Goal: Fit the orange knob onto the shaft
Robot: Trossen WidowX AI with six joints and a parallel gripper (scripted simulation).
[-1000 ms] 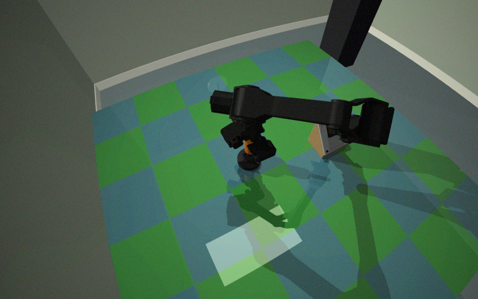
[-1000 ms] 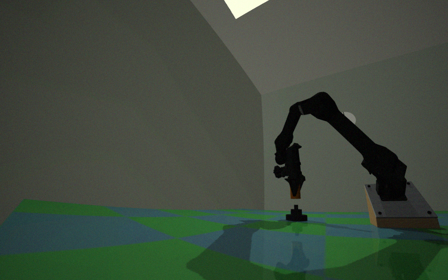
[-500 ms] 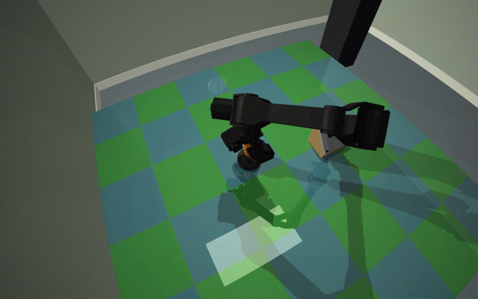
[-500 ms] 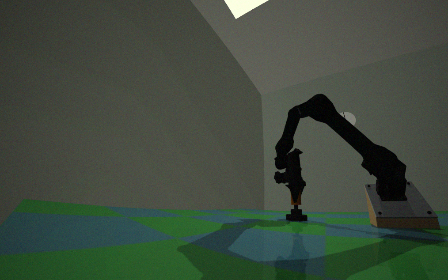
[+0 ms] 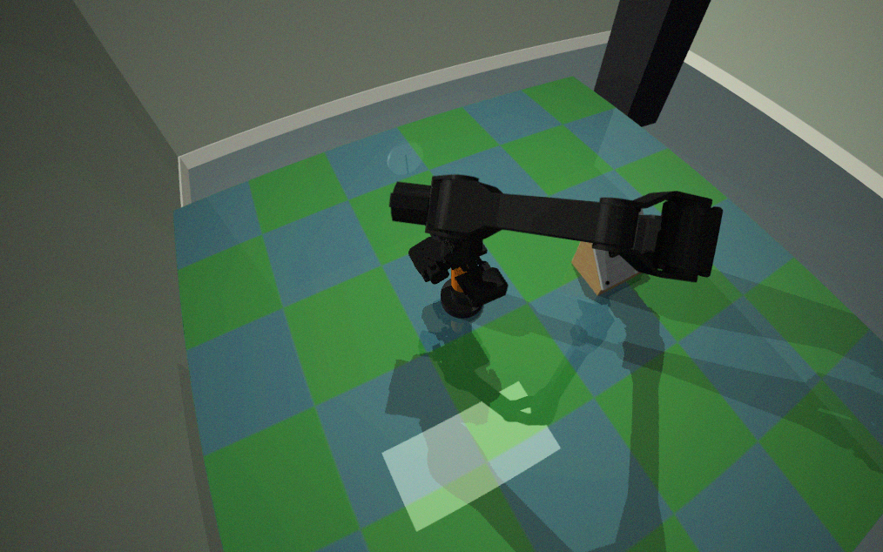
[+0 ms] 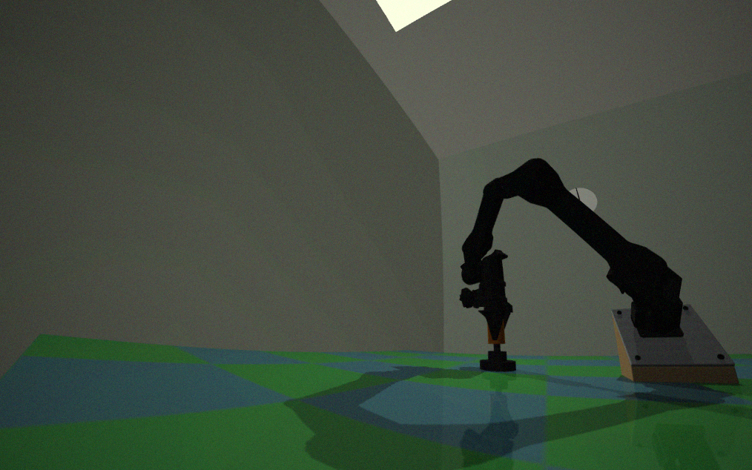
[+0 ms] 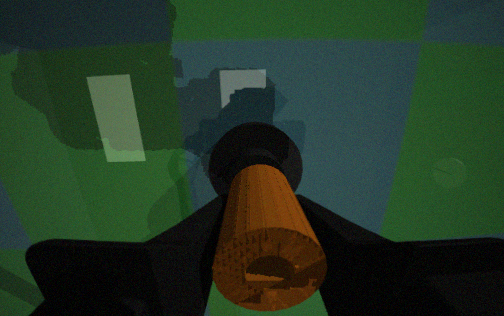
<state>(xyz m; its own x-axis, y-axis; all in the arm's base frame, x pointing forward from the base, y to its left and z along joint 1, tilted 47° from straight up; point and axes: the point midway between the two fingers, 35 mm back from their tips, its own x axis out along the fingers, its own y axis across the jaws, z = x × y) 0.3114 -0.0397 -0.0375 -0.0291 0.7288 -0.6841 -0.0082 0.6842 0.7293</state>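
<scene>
Right now the orange knob is 2 cm above my gripper tip. Round my gripper tip: shaft 4 cm below.
</scene>
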